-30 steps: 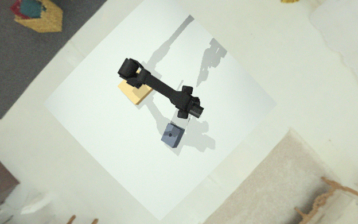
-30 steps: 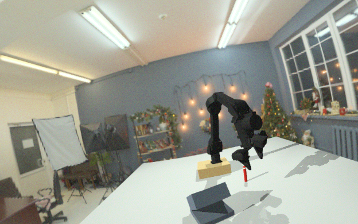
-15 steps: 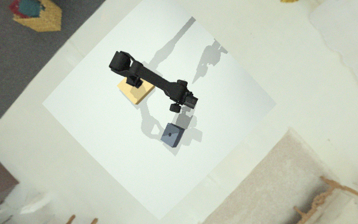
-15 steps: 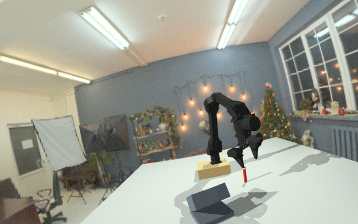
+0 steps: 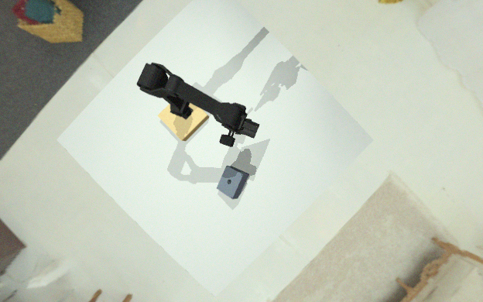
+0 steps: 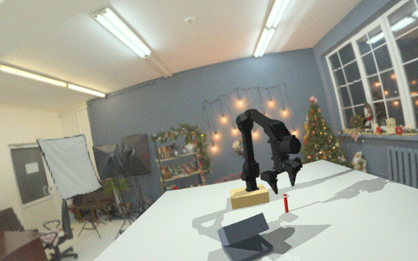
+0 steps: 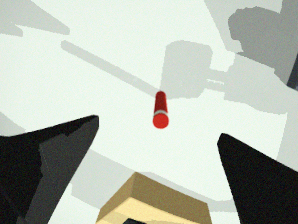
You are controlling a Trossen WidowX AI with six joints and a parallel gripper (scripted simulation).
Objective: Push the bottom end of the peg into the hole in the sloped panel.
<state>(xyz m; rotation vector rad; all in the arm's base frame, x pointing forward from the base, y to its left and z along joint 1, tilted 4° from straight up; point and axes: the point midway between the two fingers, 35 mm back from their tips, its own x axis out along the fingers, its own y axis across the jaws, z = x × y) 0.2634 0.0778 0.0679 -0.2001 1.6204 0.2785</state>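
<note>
The round red peg is 40 mm below my gripper tip. Also, from my gripper tip: grey-blue sloped panel (220 mm to the right, 160 mm ahead, 30 mm below).
</note>
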